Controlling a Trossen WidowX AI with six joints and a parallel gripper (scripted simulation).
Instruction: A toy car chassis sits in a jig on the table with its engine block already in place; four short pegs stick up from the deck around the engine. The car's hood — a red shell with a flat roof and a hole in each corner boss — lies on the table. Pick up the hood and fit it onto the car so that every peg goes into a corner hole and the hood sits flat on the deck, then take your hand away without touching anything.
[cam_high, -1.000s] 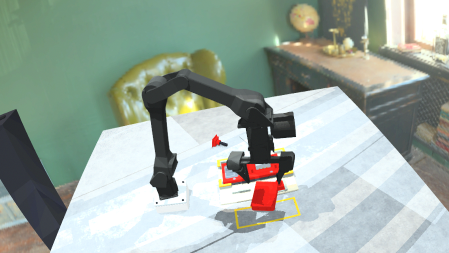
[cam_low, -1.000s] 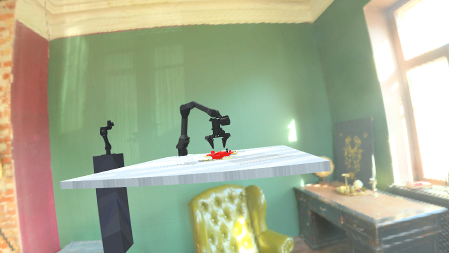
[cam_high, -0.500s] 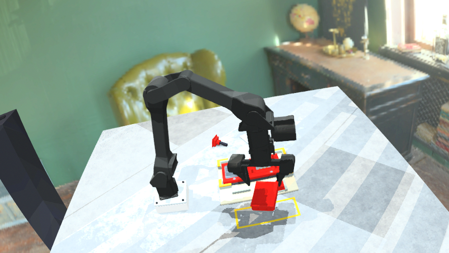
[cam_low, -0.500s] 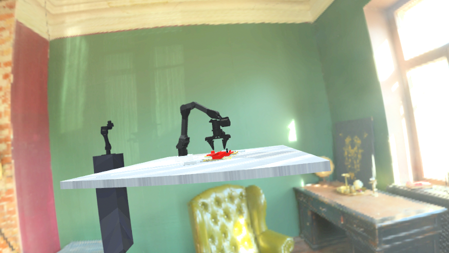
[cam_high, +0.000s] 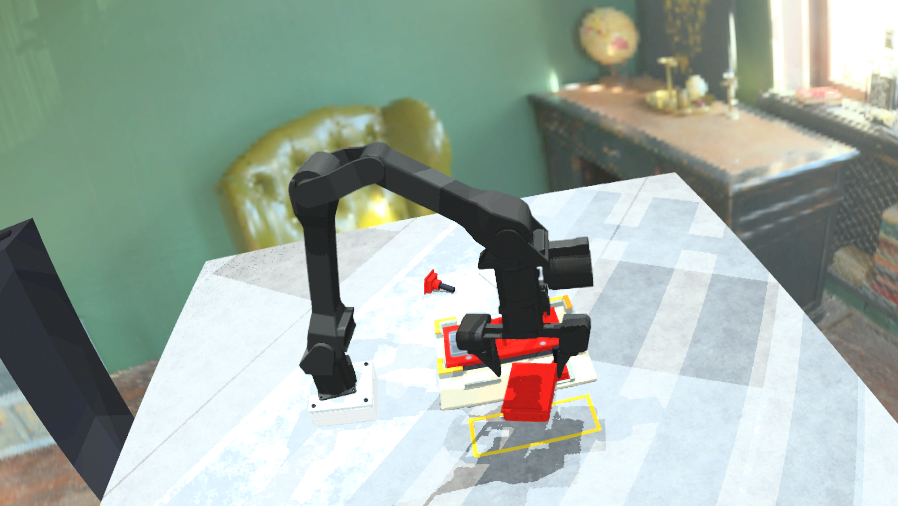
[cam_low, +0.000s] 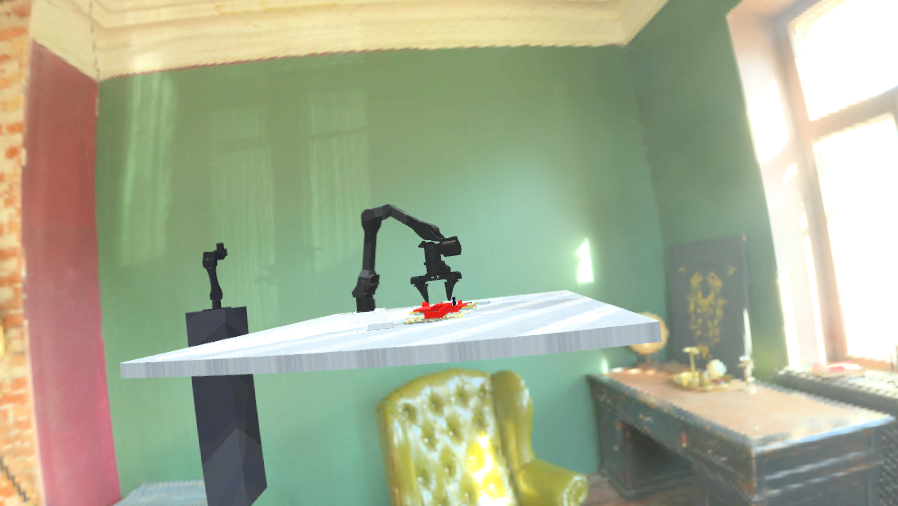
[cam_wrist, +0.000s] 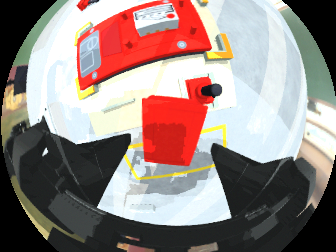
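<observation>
The red hood lies 3 cm below my gripper tip. From my gripper tip the other things lie so: black upright stick (6 cm ahead, 3 cm to the left, 2 cm below); black wheel (35 cm to the left, 12 cm ahead, 4 cm below); grey engine block (15 cm to the left, 4 cm ahead, 3 cm below).
</observation>
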